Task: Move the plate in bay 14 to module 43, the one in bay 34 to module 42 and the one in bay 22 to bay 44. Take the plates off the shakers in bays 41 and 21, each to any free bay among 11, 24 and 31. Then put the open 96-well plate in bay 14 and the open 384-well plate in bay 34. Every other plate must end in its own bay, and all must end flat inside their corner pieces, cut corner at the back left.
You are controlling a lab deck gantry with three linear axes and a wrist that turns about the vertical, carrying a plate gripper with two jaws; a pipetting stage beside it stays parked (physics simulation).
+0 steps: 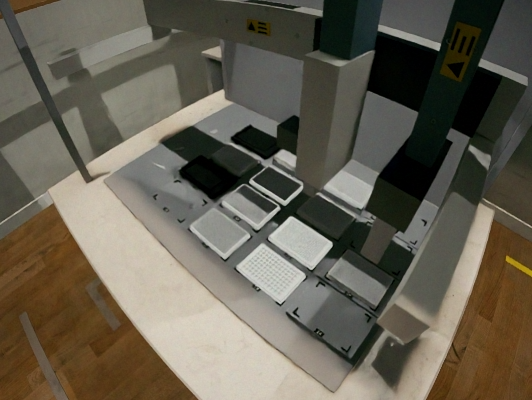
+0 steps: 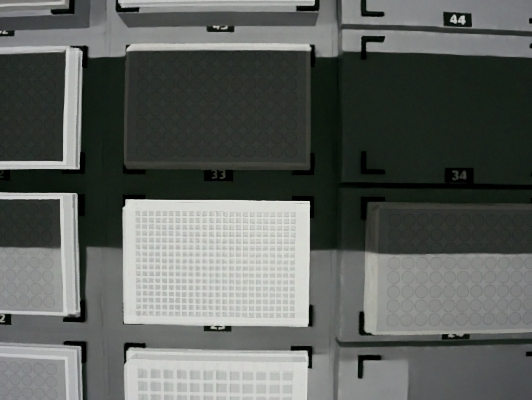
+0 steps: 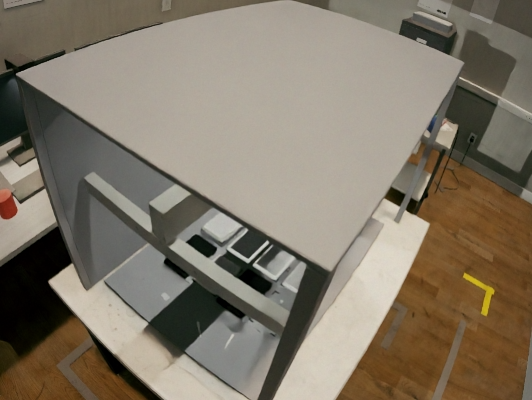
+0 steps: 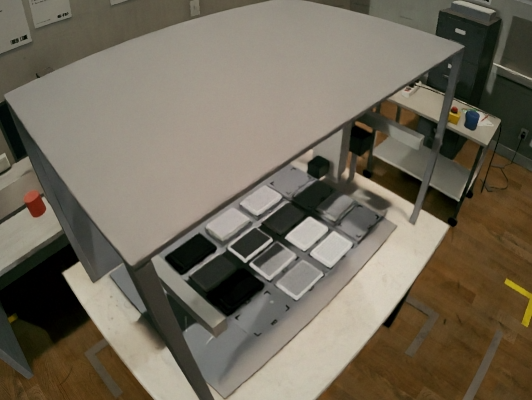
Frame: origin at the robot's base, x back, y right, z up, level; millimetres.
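Seen in the pictures: gripper, fingertip midpoint: (image 1: pixel 380 241); robot's base, link origin: (image 1: pixel 154 197) (image 3: pixel 274 335) (image 4: pixel 257 335).
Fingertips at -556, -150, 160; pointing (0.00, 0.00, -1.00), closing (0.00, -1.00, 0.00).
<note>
Offsets run from my fingertips to a thing's middle, as dx, dy, dz. "*": to the spot under its first point.
My gripper (image 1: pixel 382 250) (image 4: pixel 353 172) is raised over the right of the deck with no plate in it; the near jaw shows, the far jaw is hidden. A lidded plate {+0, +0, -138} (image 1: pixel 360 277) (image 2: pixel 450 295) lies flat in bay 24. Bays 14 {* +0, +107, -145} (image 1: pixel 332 315), 34 (image 2: pixel 445 115) and 44 {* +0, -217, -145} (image 4: pixel 290 180) are empty. The open 384-well plate {+164, +0, -153} (image 1: pixel 300 241) (image 2: pixel 216 262) is in bay 23, the open 96-well plate {+164, +107, -153} (image 1: pixel 270 271) (image 2: pixel 215 382) in bay 13. A lidded plate {+328, -4, -151} (image 1: pixel 250 205) is in bay 22. The shakers {* +490, -203, -136} (image 1: pixel 256 140) {* +484, +5, -136} (image 1: pixel 207 175) in bays 41 and 21 carry no plate.
Lidded plates stand in bays 31 {+492, -107, -153} (image 1: pixel 235 160), 32 (image 1: pixel 276 184), 33 (image 2: pixel 217 107) and 12 {+328, +107, -153} (image 1: pixel 220 232). White plates stand on modules 42 {+327, -214, -134} (image 4: pixel 228 223) and 43 {+164, -214, -134} (image 4: pixel 260 200). Bay 11 {* +488, +105, -160} (image 1: pixel 180 200) is empty. The pipetting stage (image 1: pixel 327 120) stands behind the middle bays.
</note>
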